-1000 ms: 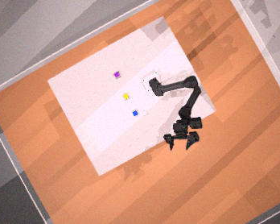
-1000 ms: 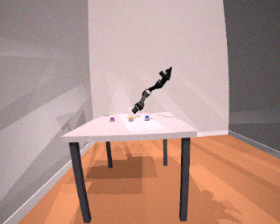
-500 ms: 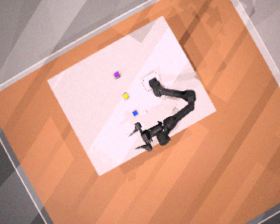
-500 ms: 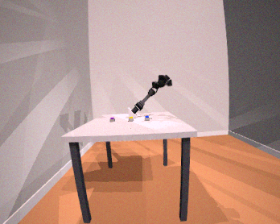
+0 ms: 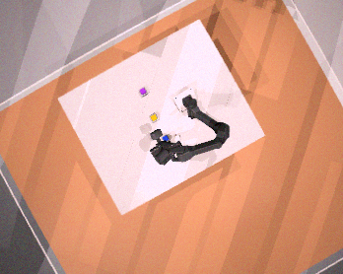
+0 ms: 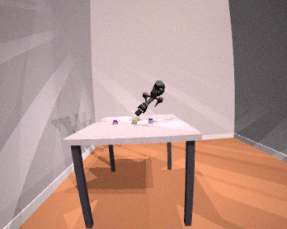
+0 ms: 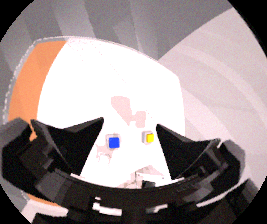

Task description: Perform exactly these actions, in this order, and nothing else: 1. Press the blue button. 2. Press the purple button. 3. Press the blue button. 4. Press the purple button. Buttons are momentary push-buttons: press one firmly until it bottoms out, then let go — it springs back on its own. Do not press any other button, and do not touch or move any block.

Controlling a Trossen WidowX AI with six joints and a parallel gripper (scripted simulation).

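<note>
The blue button is 130 mm below my gripper tip and 70 mm behind it. From my gripper tip the other things lie so: purple button (340 mm to the right, 130 mm below, 90 mm behind); yellow button (150 mm to the right, 130 mm below, 70 mm behind).
</note>
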